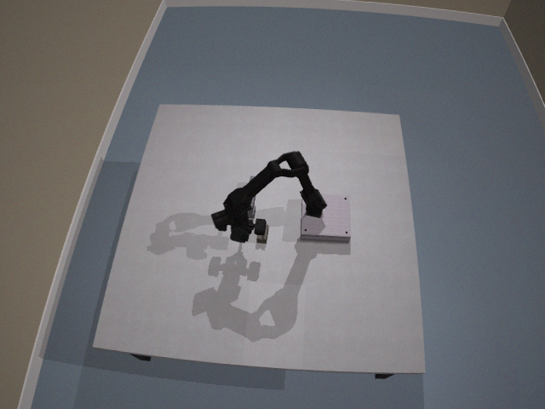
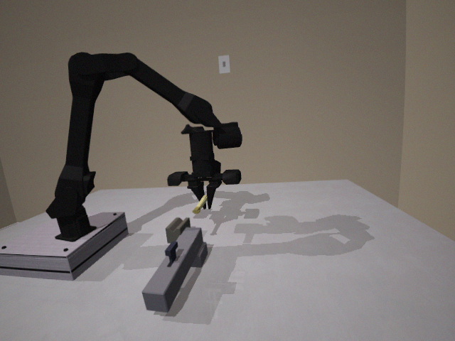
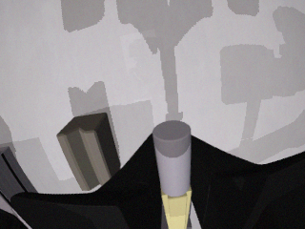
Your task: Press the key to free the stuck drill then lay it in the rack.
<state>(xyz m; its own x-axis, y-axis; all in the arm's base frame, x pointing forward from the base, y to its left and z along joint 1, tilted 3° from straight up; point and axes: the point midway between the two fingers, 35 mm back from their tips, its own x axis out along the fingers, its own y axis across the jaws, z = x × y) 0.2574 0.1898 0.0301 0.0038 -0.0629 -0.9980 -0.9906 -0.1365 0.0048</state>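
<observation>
My gripper tip is 7 cm past the rack, 5 cm above it and 4 cm to the left of it. Also, from my gripper tip: dark blue drill (22 cm to the right, 3 cm ahead, 1 cm below); then grey housing block (20 cm to the right, 3 cm below, 3 cm ahead).
</observation>
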